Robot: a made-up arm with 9 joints. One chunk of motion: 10 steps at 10 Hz.
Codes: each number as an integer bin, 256 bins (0 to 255) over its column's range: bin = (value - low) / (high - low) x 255, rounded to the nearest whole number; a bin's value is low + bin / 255 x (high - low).
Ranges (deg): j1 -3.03..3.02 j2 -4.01..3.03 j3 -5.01..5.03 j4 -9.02..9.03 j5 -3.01..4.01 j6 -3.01..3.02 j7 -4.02..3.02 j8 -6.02..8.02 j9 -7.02..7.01
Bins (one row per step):
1: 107 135 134 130 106 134 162 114 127
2: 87 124 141 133 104 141 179 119 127
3: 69 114 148 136 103 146 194 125 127
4: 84 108 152 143 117 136 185 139 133
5: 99 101 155 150 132 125 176 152 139
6: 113 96 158 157 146 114 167 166 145
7: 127 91 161 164 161 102 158 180 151
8: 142 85 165 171 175 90 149 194 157
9: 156 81 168 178 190 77 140 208 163
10: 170 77 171 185 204 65 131 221 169
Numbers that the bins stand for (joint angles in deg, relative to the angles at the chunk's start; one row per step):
1: -0.49 -0.28 0.27 0.18 -0.09 0.16 0.45 0.26 -0.03
2: -0.97 -0.59 0.54 0.39 -0.15 0.32 0.92 0.53 -0.03
3: -1.39 -0.86 0.82 0.61 -0.17 0.44 1.34 0.86 -0.03
4: -1.04 -1.03 0.97 1.10 0.21 0.21 1.09 1.63 0.30
5: -0.68 -1.22 1.09 1.60 0.62 -0.05 0.84 2.35 0.63
6: -0.35 -1.36 1.21 2.09 1.01 -0.31 0.59 3.12 0.96
7: -0.02 -1.50 1.33 2.59 1.42 -0.60 0.34 3.89 1.29
8: 0.34 -1.66 1.49 3.08 1.81 -0.88 0.09 4.66 1.62
9: 0.67 -1.77 1.60 3.58 2.22 -1.19 -0.15 5.43 1.95
10: 1.00 -1.88 1.72 4.08 2.61 -1.47 -0.40 6.15 2.28

